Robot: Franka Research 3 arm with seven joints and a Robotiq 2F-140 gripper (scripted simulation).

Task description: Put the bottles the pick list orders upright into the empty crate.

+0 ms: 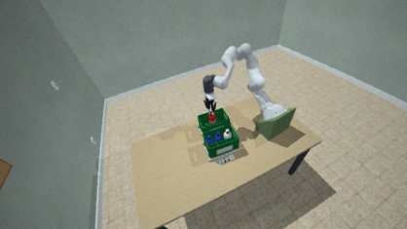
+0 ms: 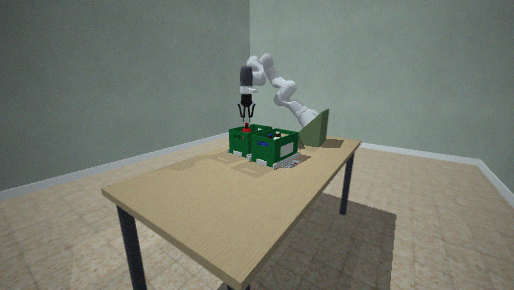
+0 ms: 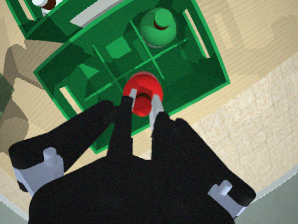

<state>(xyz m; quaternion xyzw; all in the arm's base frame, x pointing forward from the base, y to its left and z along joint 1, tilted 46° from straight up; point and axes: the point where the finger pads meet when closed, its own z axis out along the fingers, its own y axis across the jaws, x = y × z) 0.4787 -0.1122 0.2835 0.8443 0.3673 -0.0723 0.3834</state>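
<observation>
The red-labelled bottle is 8 cm below my hand. From my hand the other things lie so: blue-capped bottle: 23 cm to the left, 13 cm below, 3 cm ahead; white-capped bottle: 24 cm to the left, 13 cm below, 6 cm behind; green-capped bottle: 13 cm below, 9 cm to the left, 9 cm ahead.
</observation>
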